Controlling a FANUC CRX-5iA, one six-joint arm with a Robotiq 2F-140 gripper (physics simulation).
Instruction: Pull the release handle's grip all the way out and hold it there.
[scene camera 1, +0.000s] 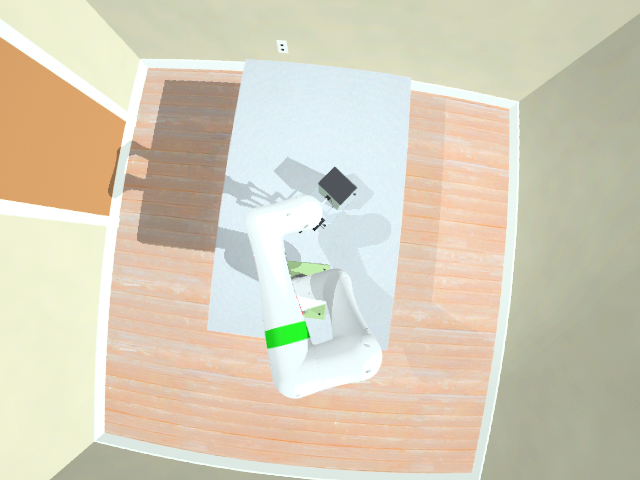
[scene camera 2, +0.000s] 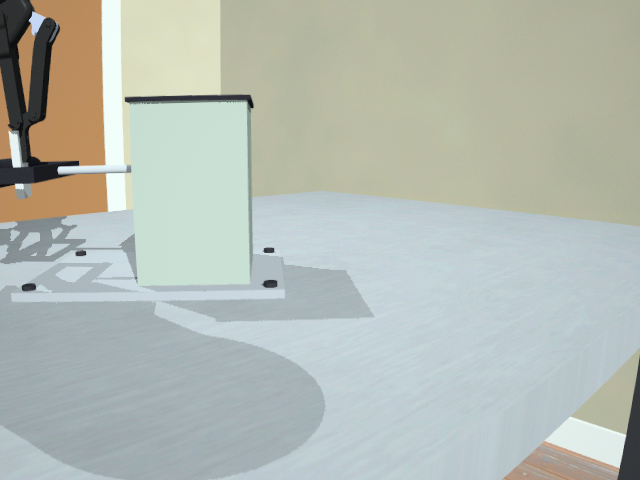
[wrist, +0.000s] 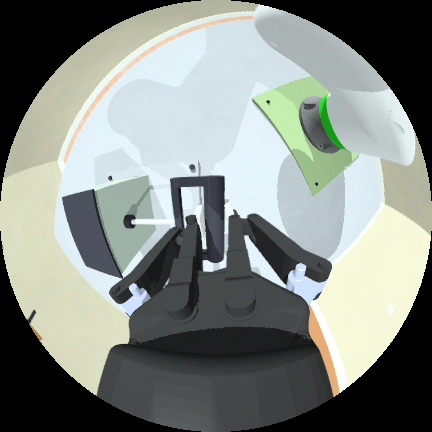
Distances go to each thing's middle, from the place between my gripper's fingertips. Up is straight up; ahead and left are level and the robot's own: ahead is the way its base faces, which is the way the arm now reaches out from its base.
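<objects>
Relative to the base plate (wrist: 158, 174), my hand is 8 cm above it, 14 cm short of it and 6 cm to the left of it.
</objects>
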